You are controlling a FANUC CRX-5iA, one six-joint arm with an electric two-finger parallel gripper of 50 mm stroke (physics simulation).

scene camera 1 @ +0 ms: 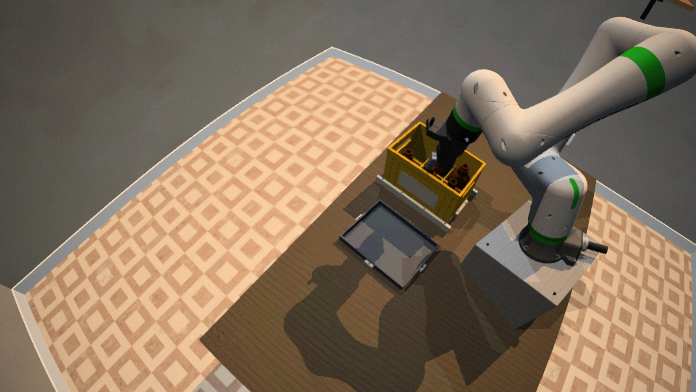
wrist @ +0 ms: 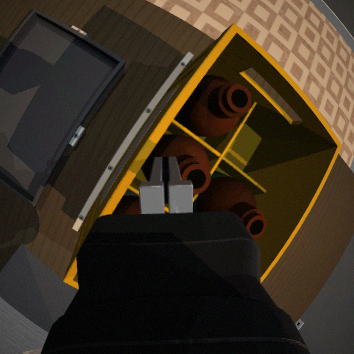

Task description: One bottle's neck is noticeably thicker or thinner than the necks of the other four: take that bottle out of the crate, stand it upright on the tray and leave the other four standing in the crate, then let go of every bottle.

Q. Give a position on a bottle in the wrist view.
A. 192, 160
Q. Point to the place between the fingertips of my gripper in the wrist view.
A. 165, 170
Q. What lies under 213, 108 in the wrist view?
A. A bottle.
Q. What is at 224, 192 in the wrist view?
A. A bottle.
